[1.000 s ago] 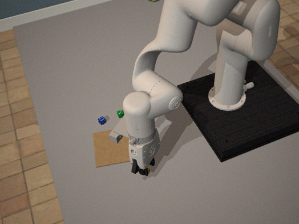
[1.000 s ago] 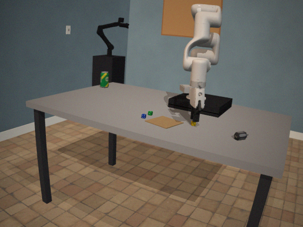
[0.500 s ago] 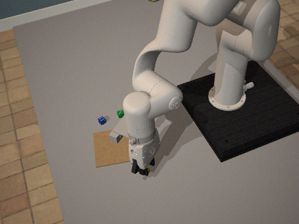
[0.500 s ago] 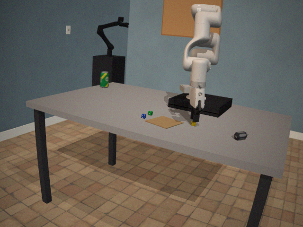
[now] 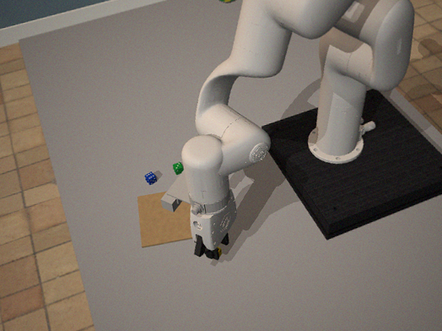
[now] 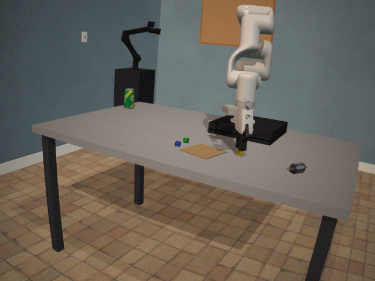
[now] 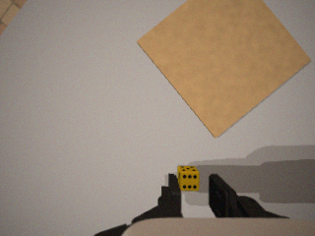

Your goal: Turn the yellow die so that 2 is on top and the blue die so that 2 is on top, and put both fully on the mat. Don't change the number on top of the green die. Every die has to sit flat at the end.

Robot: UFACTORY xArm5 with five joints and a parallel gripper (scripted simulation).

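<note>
My hand is 4 cm above the yellow die. Also, from my hand: blue die 5 cm ahead, 26 cm to the right, 4 cm below; green die 2 cm behind, 26 cm to the right, 4 cm below; mat 5 cm ahead, 14 cm to the right, 4 cm below.
</note>
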